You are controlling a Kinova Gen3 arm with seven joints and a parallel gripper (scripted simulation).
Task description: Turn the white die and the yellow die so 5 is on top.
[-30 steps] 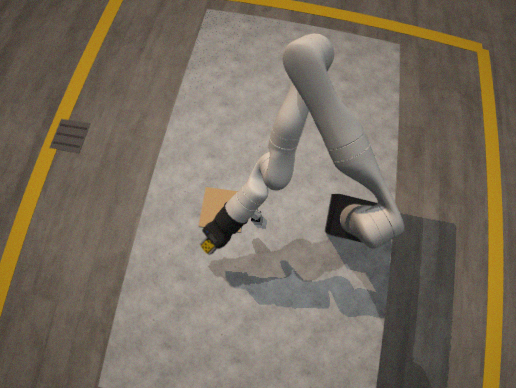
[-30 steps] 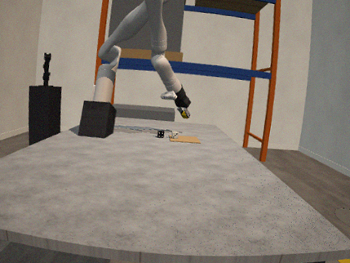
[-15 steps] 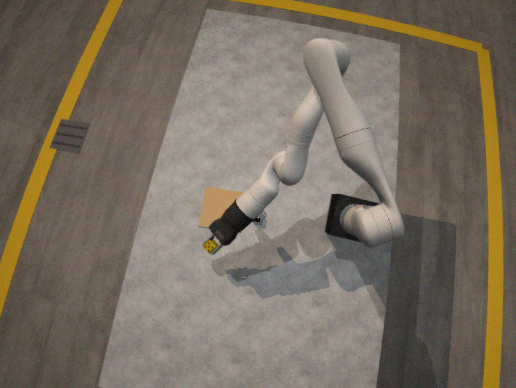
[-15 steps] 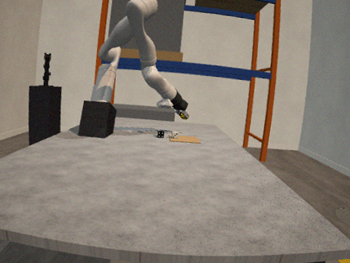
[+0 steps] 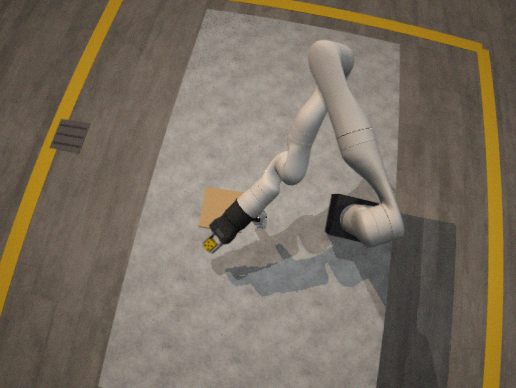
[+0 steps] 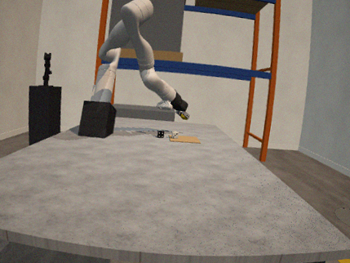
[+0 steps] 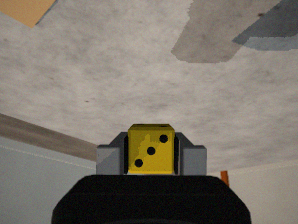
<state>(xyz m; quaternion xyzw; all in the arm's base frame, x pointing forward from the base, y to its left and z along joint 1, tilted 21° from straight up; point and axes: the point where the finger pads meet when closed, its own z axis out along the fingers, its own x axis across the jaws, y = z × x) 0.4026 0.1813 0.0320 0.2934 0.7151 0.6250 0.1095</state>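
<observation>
Right now the white die is 15 cm to the right of my hand, 8 cm below it and 3 cm behind it. Round my hand: tan mat 15 cm to the right, 10 cm below, 1 cm ahead; black die 15 cm to the right, 10 cm behind, 9 cm below; yellow die right at my hand.
</observation>
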